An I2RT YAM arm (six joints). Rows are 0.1 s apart.
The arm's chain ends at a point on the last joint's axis. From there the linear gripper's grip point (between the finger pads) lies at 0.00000 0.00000 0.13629 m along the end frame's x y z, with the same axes.
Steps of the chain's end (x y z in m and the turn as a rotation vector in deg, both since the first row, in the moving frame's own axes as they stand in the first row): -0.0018 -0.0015 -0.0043 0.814 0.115 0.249; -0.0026 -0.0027 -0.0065 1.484 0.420 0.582; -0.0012 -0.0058 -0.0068 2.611 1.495 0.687; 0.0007 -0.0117 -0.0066 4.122 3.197 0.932; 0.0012 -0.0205 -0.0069 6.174 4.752 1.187; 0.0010 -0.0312 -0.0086 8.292 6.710 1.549; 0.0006 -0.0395 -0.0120 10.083 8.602 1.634; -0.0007 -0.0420 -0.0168 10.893 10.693 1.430; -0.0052 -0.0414 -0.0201 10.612 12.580 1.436; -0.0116 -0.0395 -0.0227 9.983 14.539 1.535; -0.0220 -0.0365 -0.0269 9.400 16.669 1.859
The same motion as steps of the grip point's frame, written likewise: -0.0015 -0.0034 -0.0043 0.814 0.115 0.249; -0.0016 -0.0062 -0.0065 1.484 0.420 0.582; 0.0024 -0.0120 -0.0070 2.611 1.495 0.687; 0.0084 -0.0214 -0.0072 4.122 3.197 0.932; 0.0126 -0.0350 -0.0082 6.174 4.752 1.187; 0.0171 -0.0506 -0.0110 8.292 6.710 1.549; 0.0212 -0.0630 -0.0156 10.083 8.602 1.634; 0.0248 -0.0673 -0.0216 10.893 10.693 1.430; 0.0246 -0.0659 -0.0257 10.612 12.580 1.436; 0.0228 -0.0624 -0.0291 9.983 14.539 1.535; 0.0173 -0.0578 -0.0344 9.400 16.669 1.859
